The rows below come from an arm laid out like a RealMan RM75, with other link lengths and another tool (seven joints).
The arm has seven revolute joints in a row. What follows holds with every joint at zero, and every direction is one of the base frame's. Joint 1 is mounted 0.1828 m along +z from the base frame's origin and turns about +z. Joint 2 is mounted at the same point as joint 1 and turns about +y. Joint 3 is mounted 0.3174 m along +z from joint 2 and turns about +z. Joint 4 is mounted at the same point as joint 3 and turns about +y. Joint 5 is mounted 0.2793 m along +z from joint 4 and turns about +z. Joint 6 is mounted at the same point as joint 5 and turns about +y. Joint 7 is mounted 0.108 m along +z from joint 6 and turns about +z. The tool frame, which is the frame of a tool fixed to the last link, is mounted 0.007 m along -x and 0.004 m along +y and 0.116 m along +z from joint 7; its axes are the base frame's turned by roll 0.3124, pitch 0 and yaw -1.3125 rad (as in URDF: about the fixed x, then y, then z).
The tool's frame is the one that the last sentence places.
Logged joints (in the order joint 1, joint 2, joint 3, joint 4, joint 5, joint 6, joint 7), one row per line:
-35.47 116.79 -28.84 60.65 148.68 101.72 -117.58
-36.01 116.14 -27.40 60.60 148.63 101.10 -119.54
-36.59 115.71 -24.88 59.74 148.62 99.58 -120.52
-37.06 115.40 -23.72 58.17 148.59 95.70 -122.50
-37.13 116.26 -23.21 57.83 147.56 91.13 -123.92
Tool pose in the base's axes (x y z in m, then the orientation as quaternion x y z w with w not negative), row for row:
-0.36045 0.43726 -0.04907 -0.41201 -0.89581 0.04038 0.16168
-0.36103 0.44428 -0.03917 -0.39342 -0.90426 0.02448 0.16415
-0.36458 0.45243 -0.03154 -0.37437 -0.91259 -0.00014 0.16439
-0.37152 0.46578 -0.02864 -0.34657 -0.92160 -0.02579 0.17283
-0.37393 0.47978 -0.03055 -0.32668 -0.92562 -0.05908 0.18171
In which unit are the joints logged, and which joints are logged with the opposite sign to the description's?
The joints are logged in degrees. Opposite sign: joint 2, joint 3.
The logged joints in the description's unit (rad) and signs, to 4 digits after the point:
-0.6191 -2.0384 0.5034 1.0585 2.5950 1.7753 -2.0522
-0.6285 -2.0270 0.4782 1.0577 2.5941 1.7645 -2.0864
-0.6386 -2.0195 0.4342 1.0427 2.5939 1.7380 -2.1035
-0.6468 -2.0141 0.4140 1.0153 2.5934 1.6703 -2.1380
-0.6480 -2.0291 0.4051 1.0093 2.5754 1.5905 -2.1628

